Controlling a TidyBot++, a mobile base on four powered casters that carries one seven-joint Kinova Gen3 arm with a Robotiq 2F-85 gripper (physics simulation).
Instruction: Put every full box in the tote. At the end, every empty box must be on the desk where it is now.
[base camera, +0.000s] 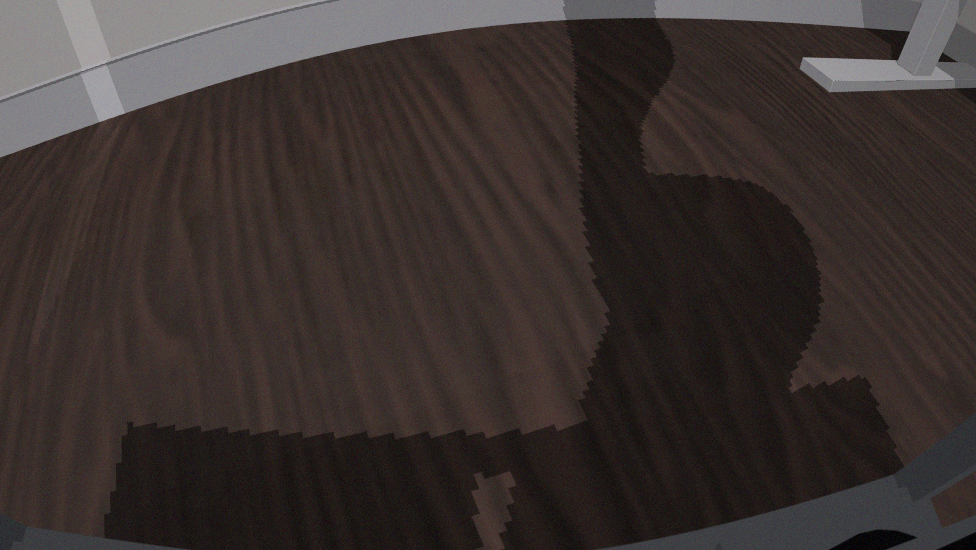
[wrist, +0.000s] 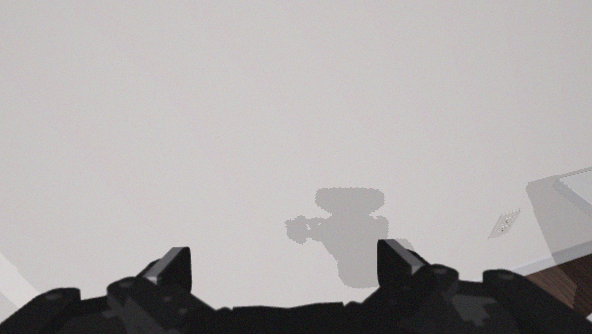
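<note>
My gripper (wrist: 285, 263) is open, with its two fingers wide apart at the bottom of the wrist view and nothing between them. It faces a pale wall, on which a shadow of the arm and gripper falls. The boxes, the tote and the desk top do not show in either view.
A light grey leg with a flat foot (base camera: 881, 75) stands on the dark wood floor (base camera: 341, 239) at the upper right. A white baseboard (base camera: 239, 51) runs along the wall (wrist: 250, 100). A pale panel's edge (wrist: 575, 187) and a small wall plate (wrist: 504, 224) show at the right.
</note>
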